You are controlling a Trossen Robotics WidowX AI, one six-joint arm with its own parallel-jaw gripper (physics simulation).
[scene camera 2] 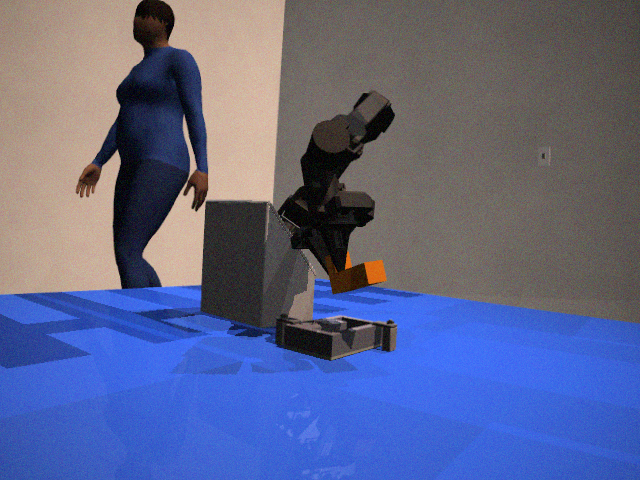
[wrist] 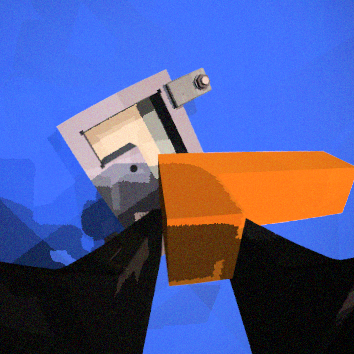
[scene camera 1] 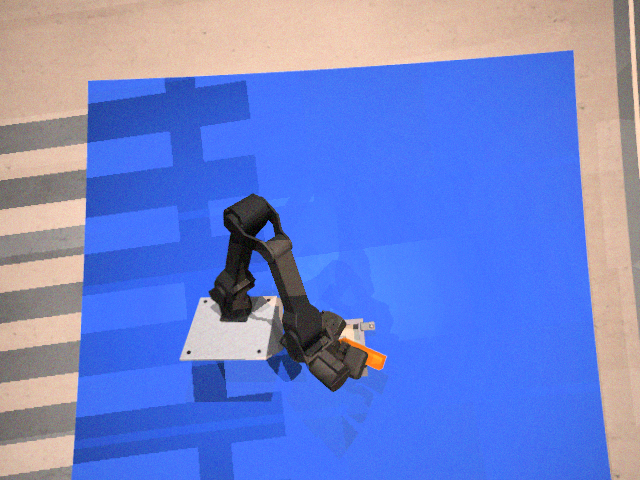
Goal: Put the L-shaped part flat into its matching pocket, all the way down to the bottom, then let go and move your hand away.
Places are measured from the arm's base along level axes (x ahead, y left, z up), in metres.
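Where they show: gripper, fingertip midpoint: [scene camera 2: 337,274] [wrist: 189,217] [scene camera 1: 342,349]; arm's base, origin of the base link: [scene camera 2: 272,251] [scene camera 1: 236,311].
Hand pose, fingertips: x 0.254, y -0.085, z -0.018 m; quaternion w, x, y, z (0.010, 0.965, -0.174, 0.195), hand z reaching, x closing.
Each offset is from my fingertips to the top centre of the thing. "pt": to the spot under its first point.
The orange L-shaped part {dx +0.040, dy -0.008, dz +0.036 m} [scene camera 1: 376,360] [scene camera 2: 355,277] [wrist: 290,192] is held in the air, tilted, with a clear gap above the grey fixture {dx +0.008, dy -0.002, dz -0.064 m} [scene camera 2: 305,338] [wrist: 112,106]. My gripper [scene camera 2: 336,268] [wrist: 189,217] is shut on one arm of the part; the other arm sticks out to the right in the wrist view. The fixture's pocket {pt dx -0.009, dy +0.036, dz -0.107 m} [wrist: 112,137] has a pale floor and lies left of the part in the wrist view. The part and the left finger hide some of the fixture there. In scene camera 1 the arm hides the fingertips and much of the fixture.
A grey bracket with a bolt {pt dx +0.060, dy +0.052, dz -0.072 m} [scene camera 1: 368,326] [scene camera 2: 389,335] [wrist: 189,88] stands at the fixture's outer side. Another post {pt dx -0.045, dy -0.067, dz -0.089 m} [scene camera 2: 282,330] stands at its left end in scene camera 2. The arm's base block [scene camera 1: 227,338] [scene camera 2: 234,263] is close to the fixture. A person [scene camera 2: 155,113] stands behind.
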